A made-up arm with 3 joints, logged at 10 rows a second.
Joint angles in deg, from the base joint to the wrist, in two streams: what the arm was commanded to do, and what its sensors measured. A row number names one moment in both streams.
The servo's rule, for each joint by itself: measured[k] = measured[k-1] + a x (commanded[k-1-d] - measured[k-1]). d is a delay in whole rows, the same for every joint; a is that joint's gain. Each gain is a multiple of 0.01, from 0.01 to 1. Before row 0 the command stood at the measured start. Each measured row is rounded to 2 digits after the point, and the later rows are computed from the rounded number. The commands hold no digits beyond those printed.
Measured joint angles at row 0: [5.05, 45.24, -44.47]
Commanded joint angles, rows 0 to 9: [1.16, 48.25, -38.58]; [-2.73, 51.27, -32.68]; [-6.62, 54.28, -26.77]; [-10.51, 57.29, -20.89]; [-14.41, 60.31, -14.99]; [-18.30, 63.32, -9.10]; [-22.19, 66.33, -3.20]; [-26.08, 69.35, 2.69]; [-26.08, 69.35, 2.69]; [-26.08, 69.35, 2.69]
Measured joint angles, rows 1 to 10: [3.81, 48.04, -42.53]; [1.72, 51.04, -39.28]; [-0.95, 54.05, -35.15]; [-4.01, 57.06, -30.44]; [-7.34, 60.08, -25.34]; [-10.85, 63.09, -19.98]; [-14.48, 66.10, -14.44]; [-18.19, 69.12, -8.79]; [-20.71, 69.33, -5.00]; [-22.43, 69.35, -2.46]
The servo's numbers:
d 0
a 0.32 0.93 0.33

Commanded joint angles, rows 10 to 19: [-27.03, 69.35, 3.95]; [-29.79, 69.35, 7.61]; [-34.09, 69.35, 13.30]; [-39.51, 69.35, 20.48]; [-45.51, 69.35, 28.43]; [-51.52, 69.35, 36.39]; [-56.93, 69.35, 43.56]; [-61.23, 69.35, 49.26]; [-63.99, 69.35, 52.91]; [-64.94, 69.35, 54.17]
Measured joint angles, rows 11 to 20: [-23.90, 69.35, -0.34]; [-25.78, 69.35, 2.28]; [-28.44, 69.35, 5.92]; [-31.98, 69.35, 10.72]; [-36.31, 69.35, 16.56]; [-41.18, 69.35, 23.10]; [-46.22, 69.35, 29.85]; [-51.02, 69.35, 36.26]; [-55.17, 69.35, 41.75]; [-58.30, 69.35, 45.85]
